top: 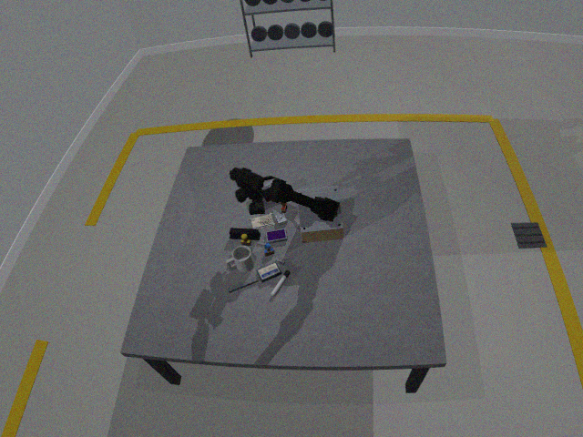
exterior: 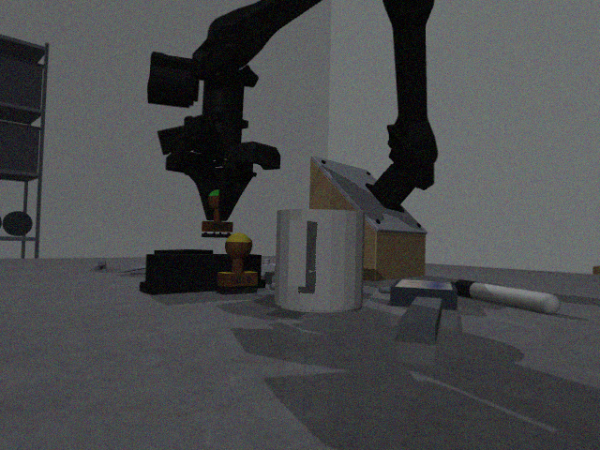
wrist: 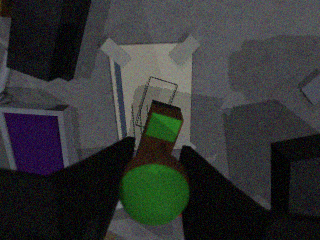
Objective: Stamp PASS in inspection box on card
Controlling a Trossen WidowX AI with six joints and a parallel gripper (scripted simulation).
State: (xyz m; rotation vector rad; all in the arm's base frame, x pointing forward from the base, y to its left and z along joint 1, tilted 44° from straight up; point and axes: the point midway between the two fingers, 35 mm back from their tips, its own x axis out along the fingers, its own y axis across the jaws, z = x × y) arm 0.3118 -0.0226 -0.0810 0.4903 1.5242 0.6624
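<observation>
Now: the cream card 9 cm below my gripper tip and 1 cm to the left of it. Also, from my gripper tip: green-knobbed stamp (right at my gripper tip); red-knobbed stamp (10 cm behind, 6 cm to the right, 6 cm below); black block (9 cm to the left, 7 cm below, 7 cm ahead).
</observation>
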